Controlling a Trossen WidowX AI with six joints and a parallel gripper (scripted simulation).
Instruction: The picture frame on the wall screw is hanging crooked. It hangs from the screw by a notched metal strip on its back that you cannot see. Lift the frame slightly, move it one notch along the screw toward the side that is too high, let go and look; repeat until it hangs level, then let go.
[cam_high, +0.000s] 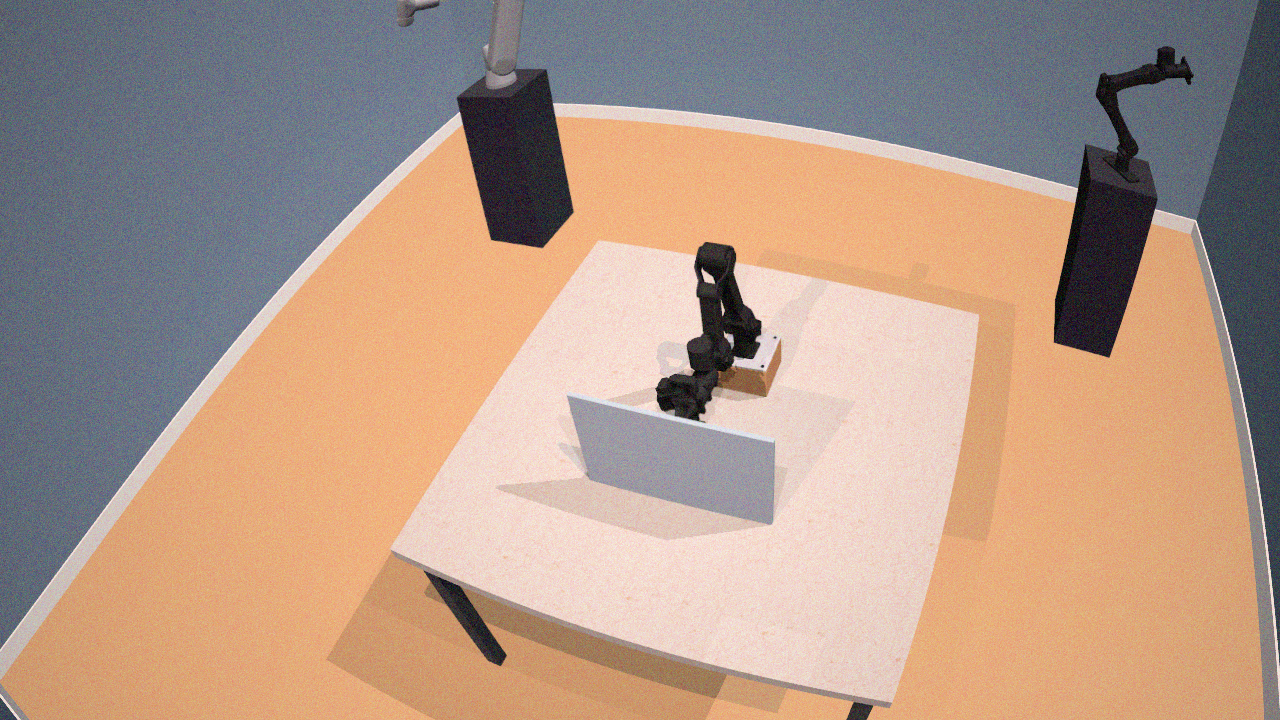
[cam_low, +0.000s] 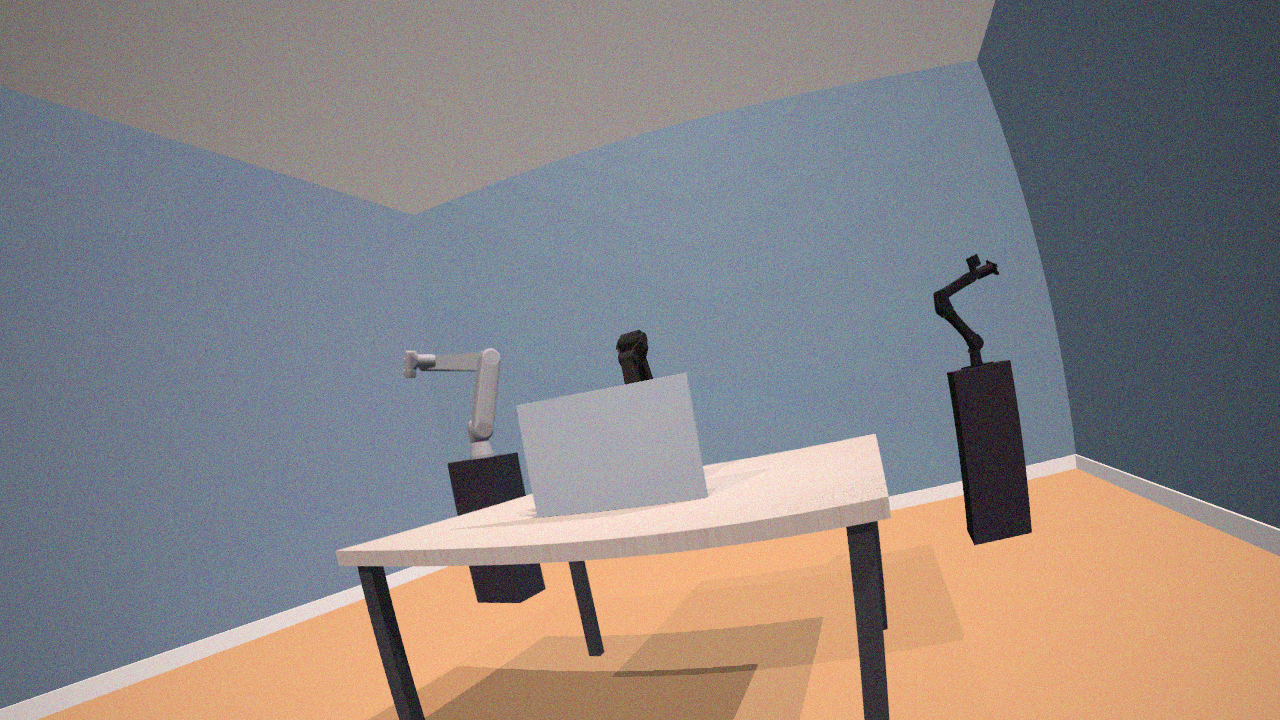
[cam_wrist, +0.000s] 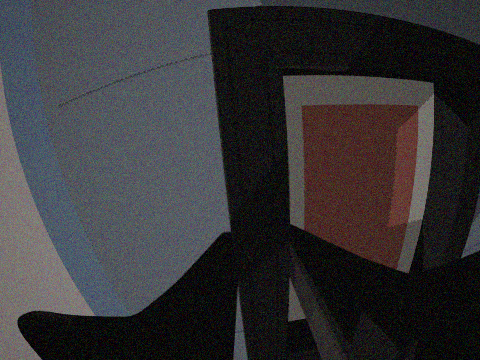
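My gripper tip is now 1 cm short of the picture frame, 1 cm to the right of it and 5 cm above it. The rest, counted from my gripper tip: grey wall panel 2 cm ahead, 6 cm below.
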